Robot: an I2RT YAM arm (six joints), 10 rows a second.
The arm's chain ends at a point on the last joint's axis. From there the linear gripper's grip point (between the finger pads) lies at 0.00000 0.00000 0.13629 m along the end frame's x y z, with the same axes.
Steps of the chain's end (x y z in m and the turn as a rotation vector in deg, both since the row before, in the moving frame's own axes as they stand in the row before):
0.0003 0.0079 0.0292 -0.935 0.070 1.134
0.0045 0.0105 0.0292 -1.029 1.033 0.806
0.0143 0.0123 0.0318 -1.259 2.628 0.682
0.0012 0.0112 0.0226 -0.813 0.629 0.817
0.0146 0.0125 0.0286 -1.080 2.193 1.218
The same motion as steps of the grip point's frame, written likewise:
0.0004 0.0101 0.0292 -0.935 0.070 1.134
0.0069 0.0130 0.0292 -1.029 1.033 0.806
0.0205 0.0153 0.0316 -1.259 2.628 0.682
0.0027 0.0131 0.0226 -0.813 0.629 0.817
0.0198 0.0151 0.0285 -1.080 2.193 1.218

